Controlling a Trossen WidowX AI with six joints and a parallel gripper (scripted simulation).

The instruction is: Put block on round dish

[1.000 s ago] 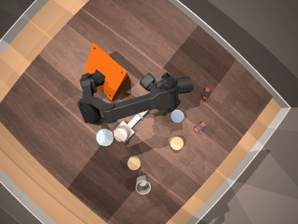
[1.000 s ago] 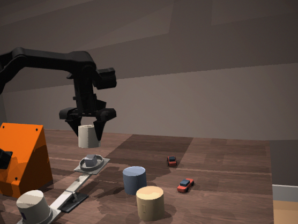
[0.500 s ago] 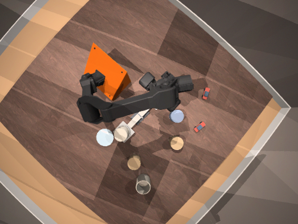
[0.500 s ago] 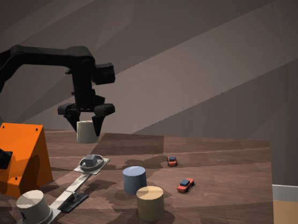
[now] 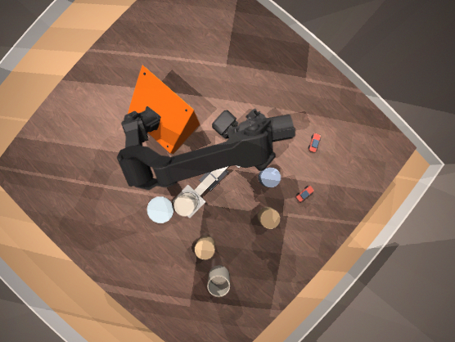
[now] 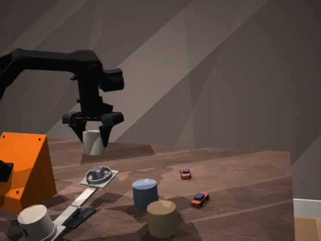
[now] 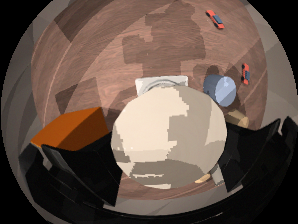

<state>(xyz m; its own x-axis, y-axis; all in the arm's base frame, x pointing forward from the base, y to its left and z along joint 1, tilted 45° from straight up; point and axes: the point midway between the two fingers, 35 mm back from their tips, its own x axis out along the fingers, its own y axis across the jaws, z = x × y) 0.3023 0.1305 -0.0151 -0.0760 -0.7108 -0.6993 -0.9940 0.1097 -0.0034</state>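
Now: gripper tip 1 cm to the left of the grey block and 8 cm above it. The rest, counted from my gripper tip: blue cylinder 16 cm ahead, 1 cm to the left, 13 cm below; then round dish 9 cm behind, 36 cm to the right, 17 cm below.
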